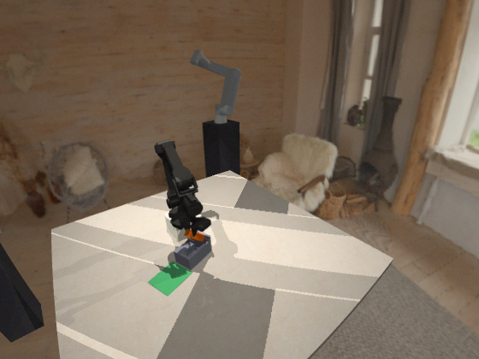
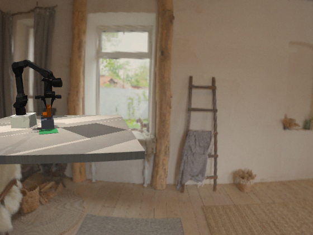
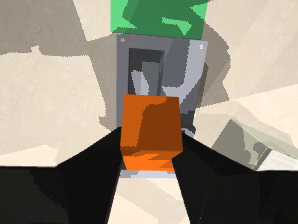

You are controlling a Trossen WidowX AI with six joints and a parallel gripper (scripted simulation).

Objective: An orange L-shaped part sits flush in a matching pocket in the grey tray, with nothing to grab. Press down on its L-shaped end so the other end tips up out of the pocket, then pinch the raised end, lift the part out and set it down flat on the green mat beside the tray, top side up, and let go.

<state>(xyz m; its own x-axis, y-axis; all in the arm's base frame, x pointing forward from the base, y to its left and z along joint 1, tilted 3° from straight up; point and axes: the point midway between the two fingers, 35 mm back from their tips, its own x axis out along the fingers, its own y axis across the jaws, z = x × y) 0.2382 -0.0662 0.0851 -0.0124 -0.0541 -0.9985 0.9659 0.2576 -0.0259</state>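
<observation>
My gripper tip is now 2 cm short of the green mat, 14 cm to the left of it and 16 cm above it. The rest, counted from my gripper tip: orange L-shaped part: 2 cm behind, 3 cm to the left, 3 cm below.
</observation>
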